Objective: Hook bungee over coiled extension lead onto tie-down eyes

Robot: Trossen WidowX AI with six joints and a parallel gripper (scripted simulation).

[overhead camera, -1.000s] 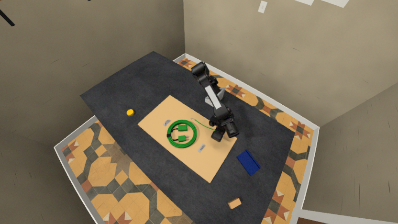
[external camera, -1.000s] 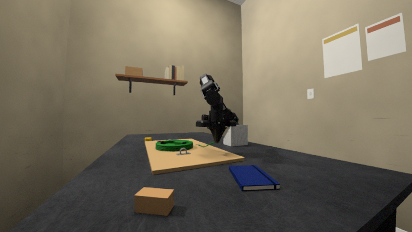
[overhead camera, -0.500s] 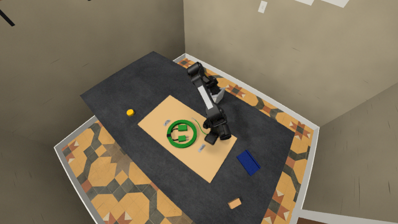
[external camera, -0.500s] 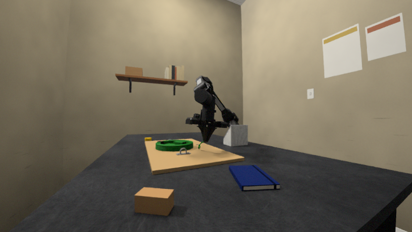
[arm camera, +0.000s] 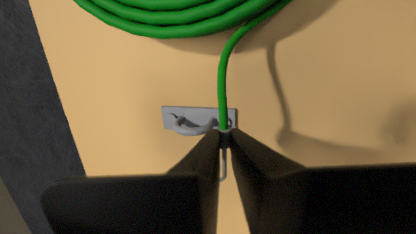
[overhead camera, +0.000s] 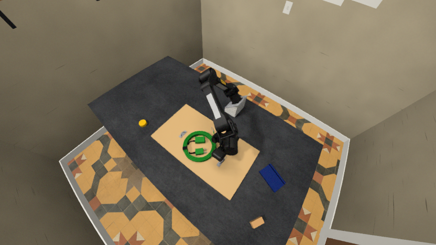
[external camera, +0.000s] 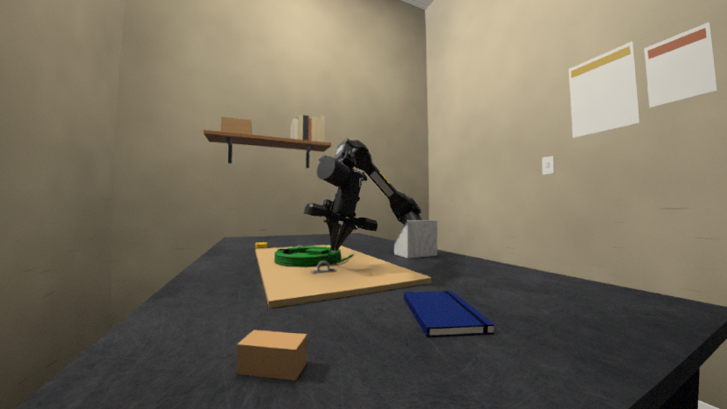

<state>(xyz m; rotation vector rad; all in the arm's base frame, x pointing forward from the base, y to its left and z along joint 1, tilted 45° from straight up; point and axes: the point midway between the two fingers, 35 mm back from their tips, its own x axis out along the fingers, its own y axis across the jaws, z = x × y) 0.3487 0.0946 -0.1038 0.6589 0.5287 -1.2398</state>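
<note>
Now: hand 15 cm to the left of the extension lead, 6 cm above it and 5 cm short of it. Also, from my hand: tan block 34 cm to the left, 18 cm ahead, 8 cm below; then yellow puck 57 cm to the right, 17 cm ahead, 8 cm below.
</note>
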